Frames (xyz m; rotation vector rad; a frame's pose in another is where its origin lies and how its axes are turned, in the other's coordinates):
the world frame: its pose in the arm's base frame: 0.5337 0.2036 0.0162 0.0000 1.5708 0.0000
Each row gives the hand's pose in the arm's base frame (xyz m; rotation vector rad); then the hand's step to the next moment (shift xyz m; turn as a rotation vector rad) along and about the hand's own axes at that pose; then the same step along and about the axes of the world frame.
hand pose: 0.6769 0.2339 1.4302 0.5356 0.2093 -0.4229
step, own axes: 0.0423 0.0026 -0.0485 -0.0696 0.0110 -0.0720
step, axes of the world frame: 0.0524 0.0138 0.0349 0.0347 0.0702 -0.0633
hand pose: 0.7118 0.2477 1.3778 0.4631 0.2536 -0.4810
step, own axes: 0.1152 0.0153 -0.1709 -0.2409 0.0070 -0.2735
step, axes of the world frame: 0.1816 0.0503 0.0850 0.1527 0.2304 -0.2377
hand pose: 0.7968 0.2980 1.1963 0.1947 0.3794 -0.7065
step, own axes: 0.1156 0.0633 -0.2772 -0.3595 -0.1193 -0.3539
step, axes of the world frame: 0.2970 0.0617 0.0469 0.1843 0.2307 -0.4261
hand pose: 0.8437 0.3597 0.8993 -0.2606 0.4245 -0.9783
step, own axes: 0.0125 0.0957 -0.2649 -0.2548 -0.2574 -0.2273
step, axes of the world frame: 0.2762 0.0346 -0.0445 0.0408 0.0713 -0.4196
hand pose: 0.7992 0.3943 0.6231 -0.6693 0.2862 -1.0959
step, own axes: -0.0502 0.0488 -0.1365 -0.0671 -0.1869 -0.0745
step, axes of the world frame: 0.1412 0.0100 -0.0591 -0.0527 -0.0207 -0.2044
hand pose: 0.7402 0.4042 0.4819 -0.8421 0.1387 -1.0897
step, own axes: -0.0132 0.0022 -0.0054 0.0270 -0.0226 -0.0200
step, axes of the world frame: 0.0090 0.0084 -0.0075 -0.0090 -0.0373 -0.0130
